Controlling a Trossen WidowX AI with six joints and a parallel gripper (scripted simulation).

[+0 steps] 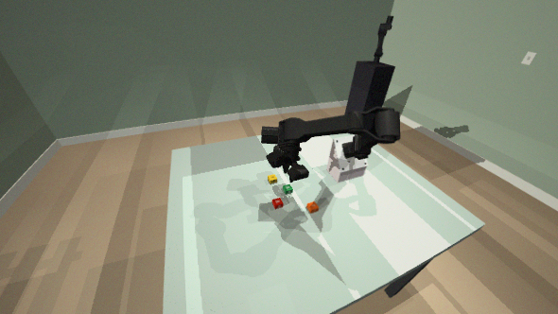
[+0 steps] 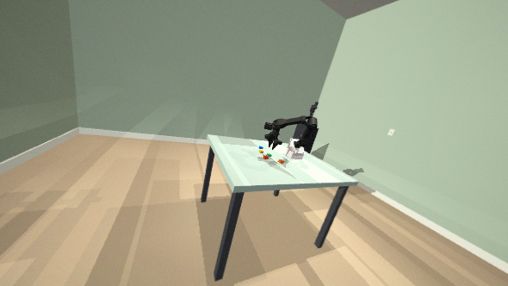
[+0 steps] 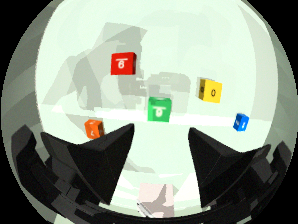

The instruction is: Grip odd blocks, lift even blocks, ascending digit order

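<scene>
The green block lies 6 cm below my gripper tip. Round my gripper tip: yellow block: 4 cm ahead, 8 cm to the right, 6 cm below; then red block: 6 cm ahead, 6 cm to the left, 6 cm below; then orange block: 5 cm behind, 12 cm to the left, 6 cm below.
</scene>
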